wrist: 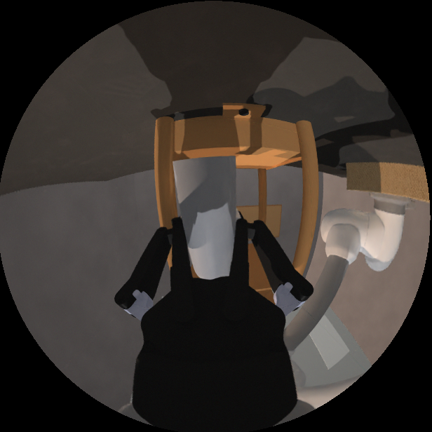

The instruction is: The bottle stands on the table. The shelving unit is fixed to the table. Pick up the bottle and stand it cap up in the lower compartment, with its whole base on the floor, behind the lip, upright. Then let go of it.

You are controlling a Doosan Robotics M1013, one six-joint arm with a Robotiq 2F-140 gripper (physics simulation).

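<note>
A grey bottle stands between the two black fingers of my gripper, which is shut on it. The end of the bottle away from the gripper's body reaches past the fingertips, toward the wooden shelving unit. The cap cannot be made out. The orange-brown unit has round posts at left and right and a thick board at its foot, near the dark table. The bottle overlaps the left part of the unit's opening in the view. Whether the bottle's base touches the floor of the lower compartment cannot be told.
The dark table top spans the upper part of the view. A small wooden bracket with a dark hole sits at the unit's foot. At the right are a tan block and a white and grey robot arm.
</note>
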